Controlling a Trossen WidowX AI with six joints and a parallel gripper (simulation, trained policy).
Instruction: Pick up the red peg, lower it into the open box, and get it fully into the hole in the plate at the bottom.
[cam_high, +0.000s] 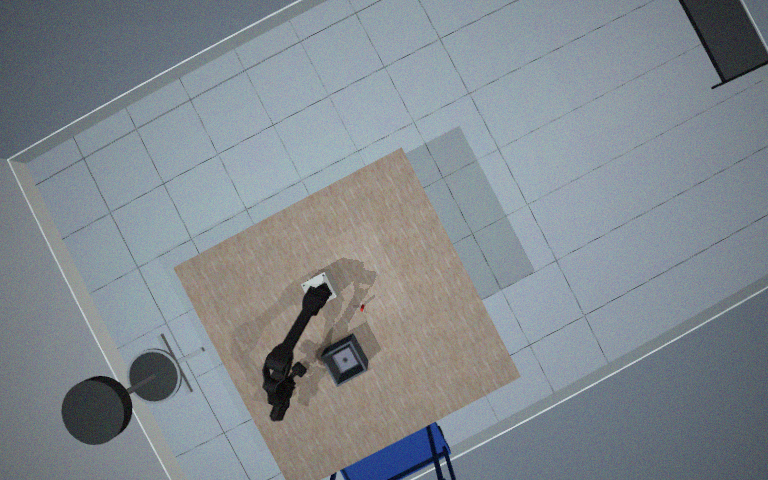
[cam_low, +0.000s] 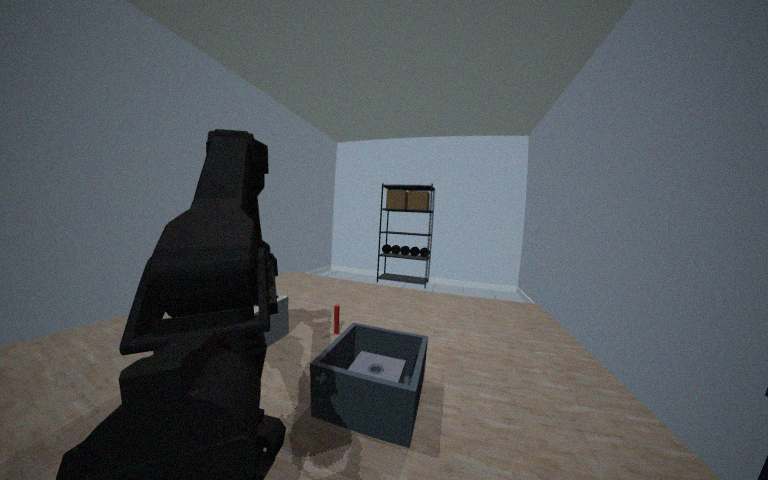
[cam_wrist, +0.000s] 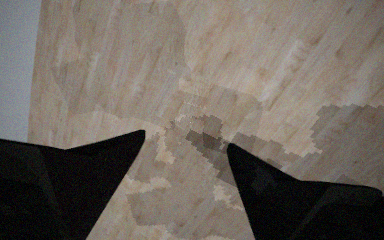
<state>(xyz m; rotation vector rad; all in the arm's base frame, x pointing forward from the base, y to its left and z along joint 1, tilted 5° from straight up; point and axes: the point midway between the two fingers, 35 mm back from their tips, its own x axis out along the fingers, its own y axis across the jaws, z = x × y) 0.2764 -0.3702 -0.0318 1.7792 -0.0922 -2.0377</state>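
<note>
Right now the red peg is 11 cm behind my gripper tip, 48 cm to the left of it and 1 cm above it. The rest, counted from my gripper tip: dark grey box (6 cm ahead, 29 cm to the left).
</note>
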